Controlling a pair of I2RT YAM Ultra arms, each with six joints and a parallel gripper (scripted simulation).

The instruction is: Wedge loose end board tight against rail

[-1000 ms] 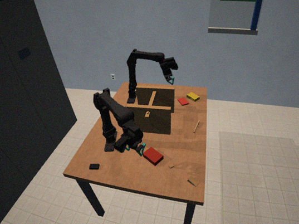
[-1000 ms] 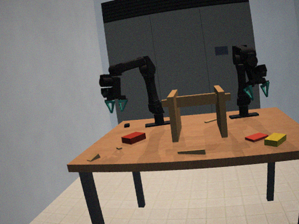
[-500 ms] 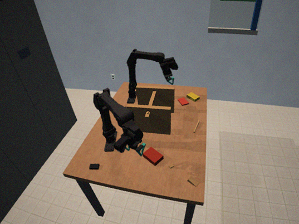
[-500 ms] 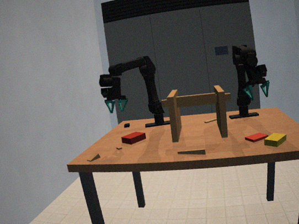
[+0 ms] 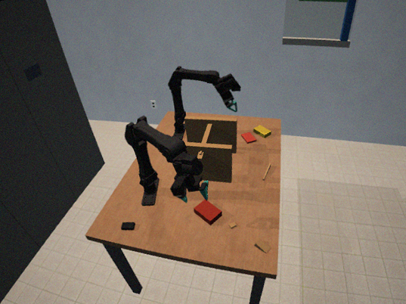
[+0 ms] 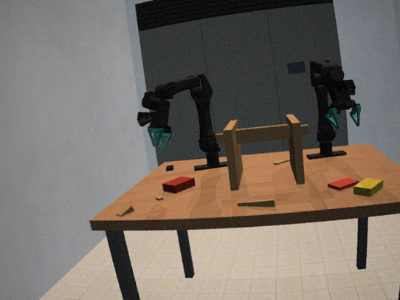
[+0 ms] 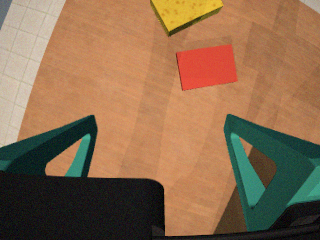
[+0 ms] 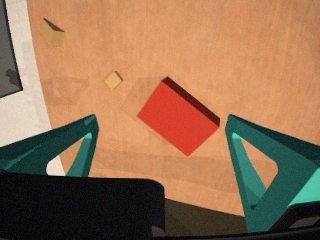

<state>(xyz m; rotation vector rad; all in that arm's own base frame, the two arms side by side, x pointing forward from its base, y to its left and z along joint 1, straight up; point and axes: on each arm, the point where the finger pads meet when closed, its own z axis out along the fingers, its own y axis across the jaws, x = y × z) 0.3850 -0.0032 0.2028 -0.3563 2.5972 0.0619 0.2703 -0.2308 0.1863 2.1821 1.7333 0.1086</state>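
Now: the rail 4 cm behind my right hand and 44 cm to the left of it. Round my right hand: chip 15 cm ahead, 2 cm to the left, 18 cm below; black block 34 cm behind, 7 cm to the right, 18 cm below; flat red block 18 cm ahead, 73 cm to the left, 18 cm below.
The rail is 11 cm behind my left hand, 34 cm to the right of it and 2 cm below it. Also, from my left hand: chip (8 cm ahead, 76 cm to the right, 20 cm below); then black block (41 cm behind, 85 cm to the right, 20 cm below); then flat red block (11 cm ahead, 5 cm to the right, 20 cm below).
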